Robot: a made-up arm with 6 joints. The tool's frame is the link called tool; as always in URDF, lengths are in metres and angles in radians. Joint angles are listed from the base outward. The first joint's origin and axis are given. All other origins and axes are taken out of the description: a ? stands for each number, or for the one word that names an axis. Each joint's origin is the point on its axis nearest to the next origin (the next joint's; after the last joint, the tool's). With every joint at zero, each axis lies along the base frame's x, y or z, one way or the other. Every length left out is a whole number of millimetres.
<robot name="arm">
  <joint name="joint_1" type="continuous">
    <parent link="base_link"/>
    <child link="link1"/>
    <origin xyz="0 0 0.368" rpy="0 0 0"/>
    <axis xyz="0 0 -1"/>
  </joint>
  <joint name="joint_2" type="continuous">
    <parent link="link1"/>
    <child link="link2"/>
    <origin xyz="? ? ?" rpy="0 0 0"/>
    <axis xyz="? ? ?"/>
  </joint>
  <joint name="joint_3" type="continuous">
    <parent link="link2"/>
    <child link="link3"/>
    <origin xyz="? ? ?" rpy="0 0 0"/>
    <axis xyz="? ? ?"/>
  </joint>
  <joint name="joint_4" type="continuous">
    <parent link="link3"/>
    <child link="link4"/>
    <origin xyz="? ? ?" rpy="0 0 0"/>
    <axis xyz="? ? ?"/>
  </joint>
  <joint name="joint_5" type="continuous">
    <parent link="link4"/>
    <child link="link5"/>
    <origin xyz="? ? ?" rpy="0 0 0"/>
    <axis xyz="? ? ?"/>
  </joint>
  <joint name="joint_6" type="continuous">
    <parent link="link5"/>
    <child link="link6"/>
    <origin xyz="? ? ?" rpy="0 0 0"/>
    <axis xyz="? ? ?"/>
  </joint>
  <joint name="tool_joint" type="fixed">
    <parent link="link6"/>
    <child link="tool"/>
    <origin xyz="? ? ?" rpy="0 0 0"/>
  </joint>
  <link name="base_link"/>
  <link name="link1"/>
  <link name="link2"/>
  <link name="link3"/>
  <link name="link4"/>
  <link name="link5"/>
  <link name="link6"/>
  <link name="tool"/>
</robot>
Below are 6 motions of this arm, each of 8 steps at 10 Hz.
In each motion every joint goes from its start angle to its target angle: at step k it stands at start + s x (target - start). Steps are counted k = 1, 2, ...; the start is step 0. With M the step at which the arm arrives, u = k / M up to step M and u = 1 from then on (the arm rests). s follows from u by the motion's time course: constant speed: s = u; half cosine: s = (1 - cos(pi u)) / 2; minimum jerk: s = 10 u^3 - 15 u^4 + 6 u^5.
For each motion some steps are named. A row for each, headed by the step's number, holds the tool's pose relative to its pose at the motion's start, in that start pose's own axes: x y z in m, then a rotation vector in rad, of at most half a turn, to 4 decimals.
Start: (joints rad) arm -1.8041 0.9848 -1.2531 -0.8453 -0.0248 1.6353
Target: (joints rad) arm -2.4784 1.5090 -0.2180 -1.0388 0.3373 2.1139
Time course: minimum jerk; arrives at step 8
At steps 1, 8:
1: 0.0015 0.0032 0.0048 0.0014 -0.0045 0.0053
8: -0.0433 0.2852 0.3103 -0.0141 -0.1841 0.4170

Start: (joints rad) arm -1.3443 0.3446 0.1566 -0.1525 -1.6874 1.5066
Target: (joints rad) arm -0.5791 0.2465 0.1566 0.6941 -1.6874 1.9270
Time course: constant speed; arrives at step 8
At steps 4, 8:
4: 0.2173 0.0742 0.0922 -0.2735 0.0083 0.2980
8: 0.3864 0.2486 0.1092 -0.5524 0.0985 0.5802

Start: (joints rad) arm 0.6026 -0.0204 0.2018 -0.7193 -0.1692 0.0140
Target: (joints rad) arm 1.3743 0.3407 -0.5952 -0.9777 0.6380 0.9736
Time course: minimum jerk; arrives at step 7
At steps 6, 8:
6: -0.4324 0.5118 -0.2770 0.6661 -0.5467 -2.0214
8: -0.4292 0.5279 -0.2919 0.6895 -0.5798 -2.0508

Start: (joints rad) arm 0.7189 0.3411 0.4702 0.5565 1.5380 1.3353
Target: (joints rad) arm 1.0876 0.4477 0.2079 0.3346 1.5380 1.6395
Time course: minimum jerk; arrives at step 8
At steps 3, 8:
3: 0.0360 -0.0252 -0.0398 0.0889 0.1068 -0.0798
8: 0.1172 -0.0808 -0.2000 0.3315 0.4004 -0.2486

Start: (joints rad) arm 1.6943 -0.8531 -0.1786 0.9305 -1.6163 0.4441
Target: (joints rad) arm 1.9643 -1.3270 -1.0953 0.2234 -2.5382 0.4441
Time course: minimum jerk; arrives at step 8
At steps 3, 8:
3: -0.0272 0.1450 -0.1118 -0.0287 -0.2234 -0.2123
8: 0.0296 0.5638 -0.1794 -0.0389 -0.3554 -0.7627

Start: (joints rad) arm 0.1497 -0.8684 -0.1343 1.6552 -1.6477 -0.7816
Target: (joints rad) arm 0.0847 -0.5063 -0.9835 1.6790 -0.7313 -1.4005
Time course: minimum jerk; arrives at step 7
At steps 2, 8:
2: 0.0219 -0.0174 -0.0411 0.0183 -0.2061 0.0830
8: 0.2133 -0.1750 -0.2119 -0.3257 -1.3615 0.7176

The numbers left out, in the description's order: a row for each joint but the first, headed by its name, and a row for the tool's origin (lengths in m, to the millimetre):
joint_2: xyz 0.256 0.024 0, axis 0 0 -1
joint_3: xyz -0.161 0.064 0, axis -1 0 0
joint_4: xyz 0 -0.356 0.211, axis 0 1 0
joint_5: xyz -0.407 0 -0.03, axis 1 0 0
joint_6: xyz 0 0 0.15, axis 0 0 -1
tool: xyz 0.129 -0.097 0

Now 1 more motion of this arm.
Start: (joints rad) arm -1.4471 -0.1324 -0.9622 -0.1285 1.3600 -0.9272
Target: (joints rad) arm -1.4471 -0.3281 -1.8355 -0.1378 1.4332 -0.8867
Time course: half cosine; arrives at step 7
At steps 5, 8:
5: -0.2855 -0.1889 -0.0142 0.4499 -0.6207 -0.1887
8: -0.3475 -0.2106 -0.0552 0.5424 -0.7702 -0.2402

